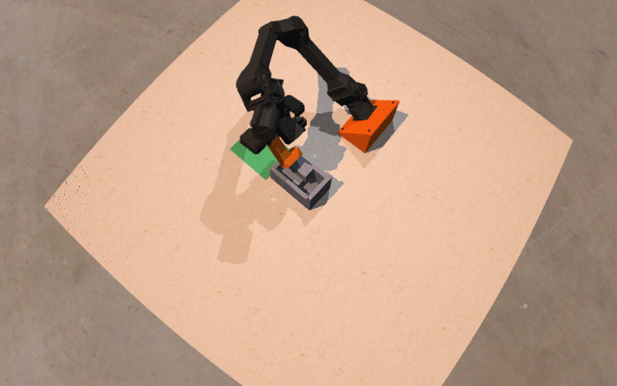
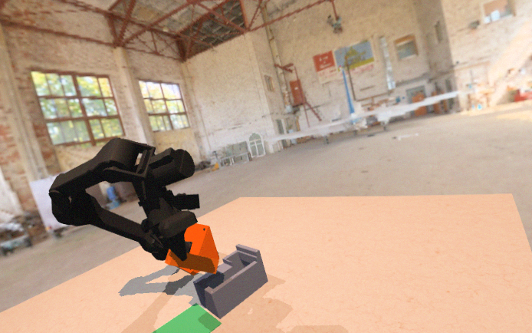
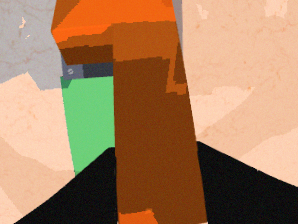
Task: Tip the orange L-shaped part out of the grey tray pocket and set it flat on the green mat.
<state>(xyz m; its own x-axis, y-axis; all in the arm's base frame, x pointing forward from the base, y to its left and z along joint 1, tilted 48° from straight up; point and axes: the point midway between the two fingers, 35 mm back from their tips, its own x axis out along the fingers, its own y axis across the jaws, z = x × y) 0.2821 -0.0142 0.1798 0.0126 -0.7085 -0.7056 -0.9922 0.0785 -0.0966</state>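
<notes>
My gripper tip is now 1 cm past the orange L-shaped part, 3 cm to the right of it and 3 cm above it. Round my gripper tip: green mat (1 cm behind, 6 cm to the right, 16 cm below).
</notes>
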